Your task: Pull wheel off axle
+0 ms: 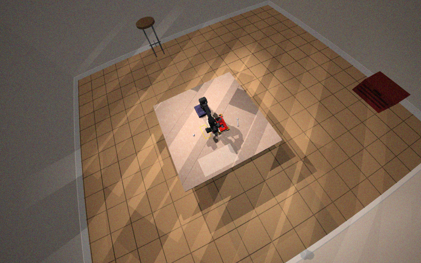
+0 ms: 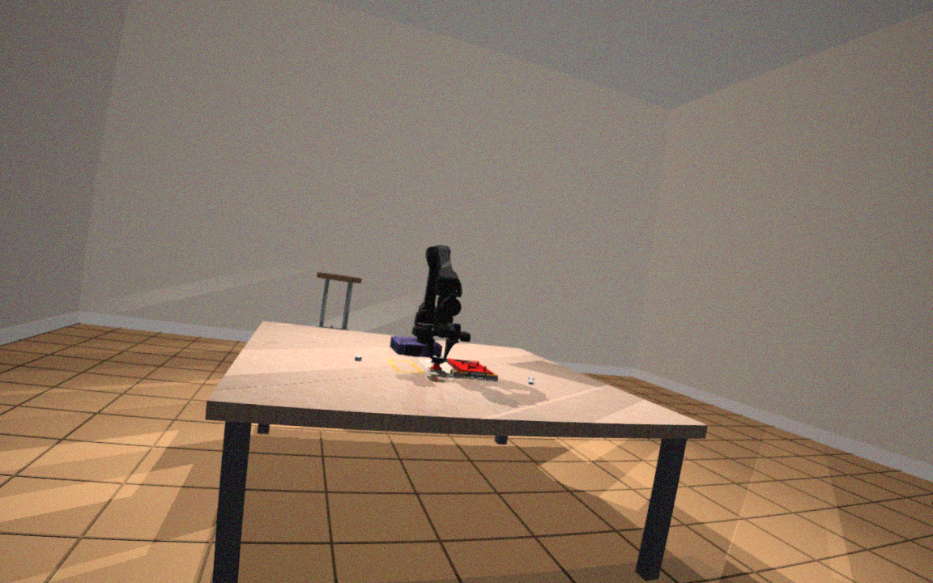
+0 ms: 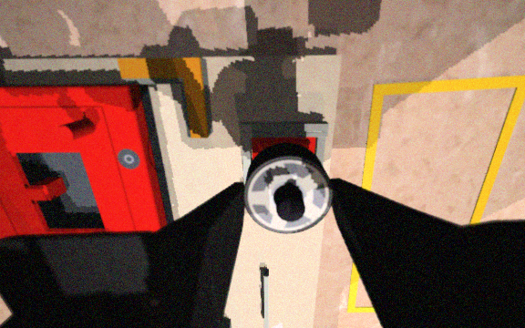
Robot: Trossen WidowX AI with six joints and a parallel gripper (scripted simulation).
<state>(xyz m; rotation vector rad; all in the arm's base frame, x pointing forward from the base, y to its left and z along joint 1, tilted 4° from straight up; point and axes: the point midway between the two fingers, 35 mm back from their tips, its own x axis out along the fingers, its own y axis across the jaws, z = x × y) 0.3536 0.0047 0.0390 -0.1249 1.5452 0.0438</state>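
Now: the axle block 10 mm below my gripper tip.
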